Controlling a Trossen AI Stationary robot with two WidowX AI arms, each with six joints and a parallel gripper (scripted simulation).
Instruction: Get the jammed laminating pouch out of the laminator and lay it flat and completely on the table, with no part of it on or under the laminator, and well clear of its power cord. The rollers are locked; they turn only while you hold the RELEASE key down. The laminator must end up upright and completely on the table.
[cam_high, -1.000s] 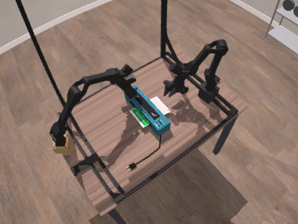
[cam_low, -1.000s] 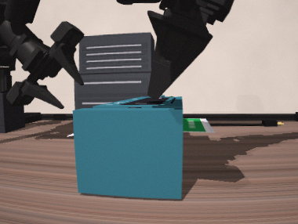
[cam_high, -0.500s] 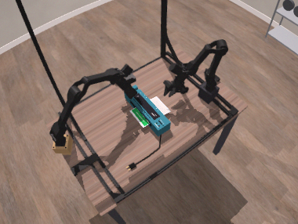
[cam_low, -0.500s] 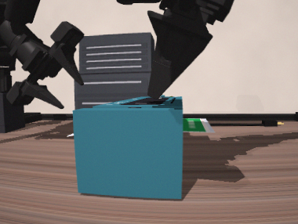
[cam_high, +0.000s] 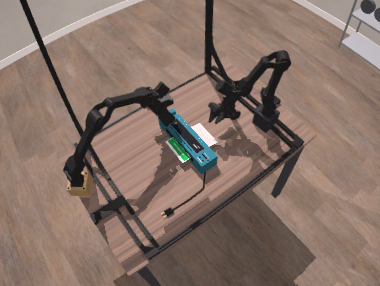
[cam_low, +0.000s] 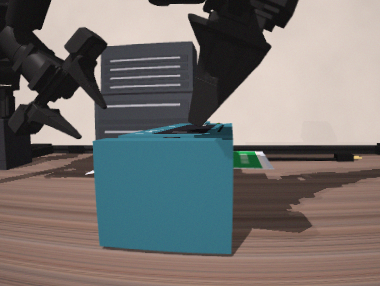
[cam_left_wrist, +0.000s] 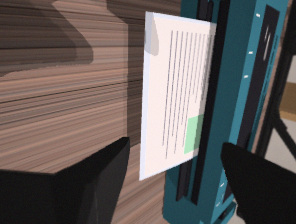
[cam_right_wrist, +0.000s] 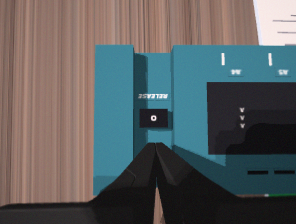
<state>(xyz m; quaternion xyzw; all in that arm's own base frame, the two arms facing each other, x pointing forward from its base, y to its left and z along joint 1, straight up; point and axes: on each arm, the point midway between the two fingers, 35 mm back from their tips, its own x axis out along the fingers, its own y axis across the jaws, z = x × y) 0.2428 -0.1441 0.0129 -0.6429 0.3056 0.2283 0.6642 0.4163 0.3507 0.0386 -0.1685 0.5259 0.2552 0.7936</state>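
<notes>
My right gripper is now 5 cm above the release key, 3 cm to the right of it and 1 cm past it. The rest, counted from my right hand: plug (46 cm ahead, 17 cm to the right, 11 cm below).
</notes>
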